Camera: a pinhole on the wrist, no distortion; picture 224 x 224 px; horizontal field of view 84.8 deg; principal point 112.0 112.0 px. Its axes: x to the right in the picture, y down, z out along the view. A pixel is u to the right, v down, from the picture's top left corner.
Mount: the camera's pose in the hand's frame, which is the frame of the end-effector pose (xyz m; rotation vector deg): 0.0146 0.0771 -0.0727 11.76 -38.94 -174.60
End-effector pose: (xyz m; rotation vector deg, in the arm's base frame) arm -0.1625 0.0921 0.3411 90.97 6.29 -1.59
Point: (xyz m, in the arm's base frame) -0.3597 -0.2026 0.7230
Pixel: 164.7 83.0
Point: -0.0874 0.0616 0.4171
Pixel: 23.8 164.6
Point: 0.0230 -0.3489 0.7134
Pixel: 71.7 97.1
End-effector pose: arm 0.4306 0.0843 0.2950 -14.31 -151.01 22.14
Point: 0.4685 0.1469 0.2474
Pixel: 176.3 164.7
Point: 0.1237 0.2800 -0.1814
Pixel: 74.6 120.6
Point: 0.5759 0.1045 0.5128
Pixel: behind the camera
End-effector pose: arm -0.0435 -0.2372 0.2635 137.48 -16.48 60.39
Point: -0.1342 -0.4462 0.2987
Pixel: 136.2 45.0
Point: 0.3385 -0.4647 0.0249
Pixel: 76.0 204.7
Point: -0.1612 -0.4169 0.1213
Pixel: 212.6 120.0
